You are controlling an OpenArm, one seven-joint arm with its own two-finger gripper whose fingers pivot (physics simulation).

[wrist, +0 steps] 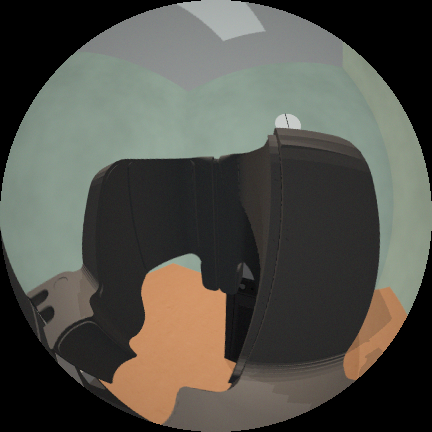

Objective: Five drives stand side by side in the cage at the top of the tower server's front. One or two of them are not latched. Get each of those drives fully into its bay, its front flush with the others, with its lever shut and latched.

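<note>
My gripper [226, 226] is shut, its two black fingertips meeting near the middle of the wrist view, and no thing shows between them. The large right finger covers much of the view. Part of the black tower server [241, 320] shows low in the view, through the gap between the fingertips and the right finger: a narrow strip of its dark front and left edge. The rest of the server is hidden behind the gripper. The five drives, their levers and the cage do not show, so how they stand cannot be told.
An orange-brown surface [180, 320] shows below and left of the fingertips, and again at the lower right edge with shadows on it. Green walls [150, 115] stand behind, with a round white clock [287, 121] above the right finger.
</note>
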